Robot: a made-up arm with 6 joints.
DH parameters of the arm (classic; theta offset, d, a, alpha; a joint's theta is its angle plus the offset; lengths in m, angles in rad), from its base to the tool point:
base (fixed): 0.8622 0 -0.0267 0
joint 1: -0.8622 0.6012 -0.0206 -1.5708
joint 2: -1.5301 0 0.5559 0
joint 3: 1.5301 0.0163 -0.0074 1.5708
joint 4: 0 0.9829 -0.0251 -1.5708
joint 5: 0 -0.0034 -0.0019 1.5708
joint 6: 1.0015 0 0.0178 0
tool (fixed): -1.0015 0.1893 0 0
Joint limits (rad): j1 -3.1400..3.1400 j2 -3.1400..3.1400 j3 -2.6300..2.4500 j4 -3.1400..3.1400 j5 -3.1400..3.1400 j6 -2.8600..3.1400
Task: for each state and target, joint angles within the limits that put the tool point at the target. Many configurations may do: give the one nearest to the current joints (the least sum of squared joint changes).
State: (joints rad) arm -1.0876 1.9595 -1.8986 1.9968 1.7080 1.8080
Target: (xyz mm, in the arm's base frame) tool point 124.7 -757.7 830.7
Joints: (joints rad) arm -1.5799 2.6943 -1.9794 2.0530 2.0576 1.7908
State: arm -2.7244 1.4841 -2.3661 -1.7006 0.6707 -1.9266
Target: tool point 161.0 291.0 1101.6
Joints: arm -2.4583 1.7270 -2.6300 -1.7673 1.1488 -1.8973
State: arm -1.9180 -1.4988 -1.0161 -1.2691 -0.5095 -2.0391
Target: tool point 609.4 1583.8 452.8
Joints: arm -1.8993 -1.4882 -0.2326 -1.3045 -0.2614 -2.0108
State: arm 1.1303 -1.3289 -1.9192 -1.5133 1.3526 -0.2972
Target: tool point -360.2 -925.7 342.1
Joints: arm 1.0567 -0.6064 -1.8286 -1.4969 1.5846 -0.3097
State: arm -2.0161 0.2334 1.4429 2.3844 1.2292 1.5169
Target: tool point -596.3 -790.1 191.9
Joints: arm -2.3323 0.5963 2.0078 2.3753 1.2014 1.5192
